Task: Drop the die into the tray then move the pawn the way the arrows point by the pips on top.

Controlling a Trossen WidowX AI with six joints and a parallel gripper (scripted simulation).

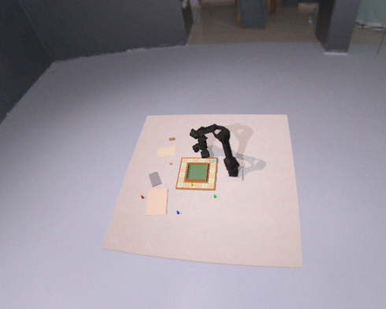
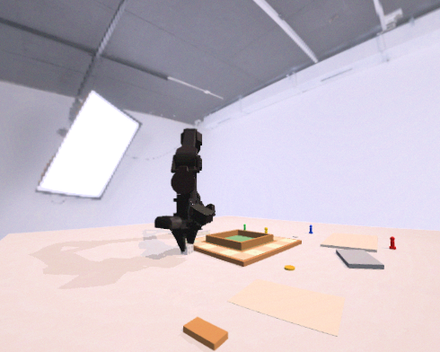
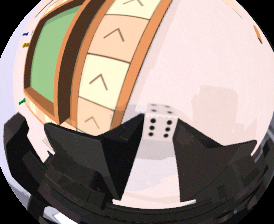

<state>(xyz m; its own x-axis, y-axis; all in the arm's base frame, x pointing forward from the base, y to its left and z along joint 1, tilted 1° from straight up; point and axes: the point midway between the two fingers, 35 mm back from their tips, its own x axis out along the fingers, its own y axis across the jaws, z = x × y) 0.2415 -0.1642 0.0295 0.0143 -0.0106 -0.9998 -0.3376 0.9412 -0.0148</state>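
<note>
Right now my gripper tip is 4 cm short of the yellow pawn, 29 cm to the right of it and 2 cm below it. From my gripper tip the other things lie so: orange block 31 cm ahead, 15 cm to the right; then yellow disc 26 cm ahead, 11 cm to the left, 1 cm below; then white die right at my gripper tip.
</note>
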